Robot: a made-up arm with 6 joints. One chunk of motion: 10 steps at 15 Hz.
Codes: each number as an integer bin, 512 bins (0 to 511) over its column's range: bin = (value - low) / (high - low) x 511, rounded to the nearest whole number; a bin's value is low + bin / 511 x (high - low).
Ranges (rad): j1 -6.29..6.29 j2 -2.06..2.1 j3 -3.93..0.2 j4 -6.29..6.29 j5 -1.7..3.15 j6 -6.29..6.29
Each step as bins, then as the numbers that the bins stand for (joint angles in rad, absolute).
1 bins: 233 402 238 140 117 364
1 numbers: -0.5539 1.2126 -2.0064 -2.8434 -0.5895 2.6711
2 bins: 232 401 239 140 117 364
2 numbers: -0.5785 1.2045 -1.9984 -2.8434 -0.5895 2.6711
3 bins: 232 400 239 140 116 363
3 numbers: -0.5785 1.1964 -1.9984 -2.8434 -0.5990 2.6465
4 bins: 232 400 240 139 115 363
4 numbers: -0.5785 1.1964 -1.9903 -2.8680 -0.6085 2.6465
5 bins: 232 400 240 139 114 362
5 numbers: -0.5785 1.1964 -1.9903 -2.8680 -0.6180 2.6219
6 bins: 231 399 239 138 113 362
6 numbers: -0.6032 1.1882 -1.9984 -2.8927 -0.6275 2.6219
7 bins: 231 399 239 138 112 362
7 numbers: -0.6032 1.1882 -1.9984 -2.8927 -0.6370 2.6219
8 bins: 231 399 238 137 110 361
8 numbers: -0.6032 1.1882 -2.0064 -2.9173 -0.6560 2.5972
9 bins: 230 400 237 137 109 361
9 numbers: -0.6278 1.1964 -2.0145 -2.9173 -0.6655 2.5972
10 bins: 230 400 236 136 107 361
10 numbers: -0.6278 1.1964 -2.0226 -2.9419 -0.6844 2.5972
